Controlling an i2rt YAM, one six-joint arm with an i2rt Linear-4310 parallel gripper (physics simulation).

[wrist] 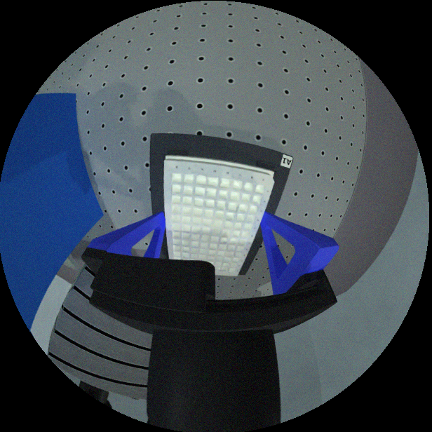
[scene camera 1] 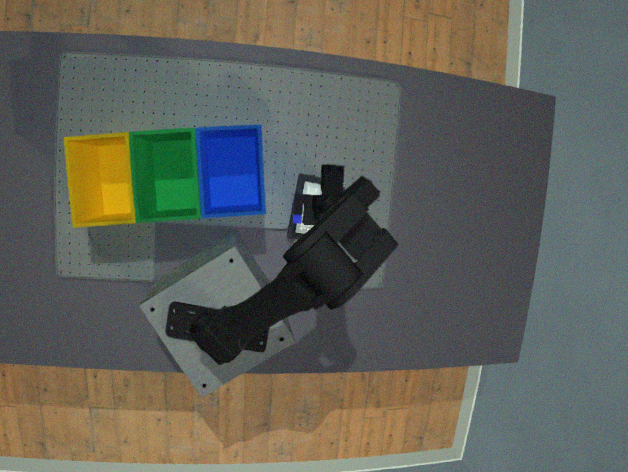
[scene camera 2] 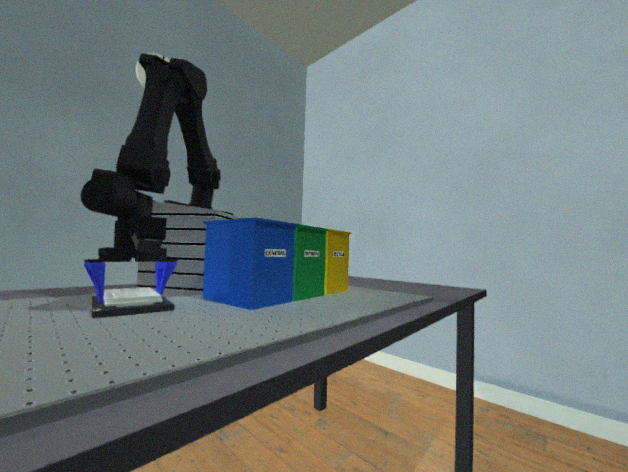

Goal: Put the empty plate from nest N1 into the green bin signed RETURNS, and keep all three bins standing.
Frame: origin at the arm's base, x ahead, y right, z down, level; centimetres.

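Seen in the pictures: gripper, between the fingertips: (scene camera 2: 131,300); arm's base, origin of its link: (scene camera 1: 218,326) (scene camera 2: 199,210).
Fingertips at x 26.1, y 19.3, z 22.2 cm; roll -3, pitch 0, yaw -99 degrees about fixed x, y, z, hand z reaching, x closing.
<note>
Offsets run from my fingertips to a thing's top centre. Level surfaces: height alone.
A white, many-welled plate @(dx -1.1, dy +0.0, dz -1.4 cm) (scene camera 1: 311,188) (scene camera 2: 133,295) (wrist: 215,200) lies flat in a dark nest @(dx -1.1, dy +0.0, dz -0.3 cm) (scene camera 1: 294,203) (scene camera 2: 133,309) (wrist: 157,175) with a small A1 mark at one corner. My gripper (scene camera 2: 130,298) (wrist: 212,216) is open, its blue fingers low on either side of the plate's long edges. In the scene camera 1 view the arm hides much of the plate. The green bin @(dx +0.9, dy -34.8, dz -16.8 cm) (scene camera 1: 167,172) (scene camera 2: 310,276) stands upright between the blue bin @(dx +4.1, dy -22.1, dz -16.8 cm) (scene camera 1: 230,152) (scene camera 2: 248,263) (wrist: 45,160) and the yellow bin @(dx -2.4, dy -47.6, dz -16.8 cm) (scene camera 1: 101,203) (scene camera 2: 337,274). The bins' signs are too blurred to read surely.
The perforated board @(dz +1.3 cm) (scene camera 1: 329,101) (scene camera 2: 192,345) (wrist: 215,90) carries the bins and nest. The blue bin is the nearest bin to the nest. The arm's grey base block (scene camera 1: 218,274) (scene camera 2: 177,236) (wrist: 100,335) stands near the bins on the arm's side of the table.
</note>
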